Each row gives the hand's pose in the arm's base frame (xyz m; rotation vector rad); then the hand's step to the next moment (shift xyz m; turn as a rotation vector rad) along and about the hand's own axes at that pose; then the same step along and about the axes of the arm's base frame.
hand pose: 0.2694 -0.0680 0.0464 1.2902 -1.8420 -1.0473
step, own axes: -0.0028 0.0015 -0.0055 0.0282 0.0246 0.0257
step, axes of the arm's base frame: 0.0049 0.0016 0.0037 -0.0410 -0.0157 0.0113
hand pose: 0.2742 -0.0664 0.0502 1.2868 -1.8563 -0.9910
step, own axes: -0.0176 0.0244 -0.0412 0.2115 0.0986 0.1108
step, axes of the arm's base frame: 0.0290 0.0135 0.0397 -0.2003 -0.1550 0.0511
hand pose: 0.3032 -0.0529 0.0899 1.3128 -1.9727 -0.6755
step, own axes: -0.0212 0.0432 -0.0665 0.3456 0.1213 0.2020
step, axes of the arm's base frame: 0.0311 0.0316 0.0691 -0.3198 -0.2664 0.0412
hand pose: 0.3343 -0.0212 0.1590 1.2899 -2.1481 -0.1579
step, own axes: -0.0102 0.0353 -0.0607 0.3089 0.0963 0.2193
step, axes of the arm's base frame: 0.0108 0.0392 0.0582 -0.2985 -0.2524 0.0009
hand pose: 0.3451 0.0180 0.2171 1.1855 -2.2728 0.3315
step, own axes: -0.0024 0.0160 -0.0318 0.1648 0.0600 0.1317
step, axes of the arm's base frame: -0.0006 0.0253 0.0252 -0.1715 -0.1363 -0.0113
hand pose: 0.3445 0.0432 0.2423 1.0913 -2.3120 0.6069
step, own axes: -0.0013 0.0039 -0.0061 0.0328 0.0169 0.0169
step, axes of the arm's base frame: -0.0009 0.0066 0.0032 -0.0357 -0.0188 0.0041
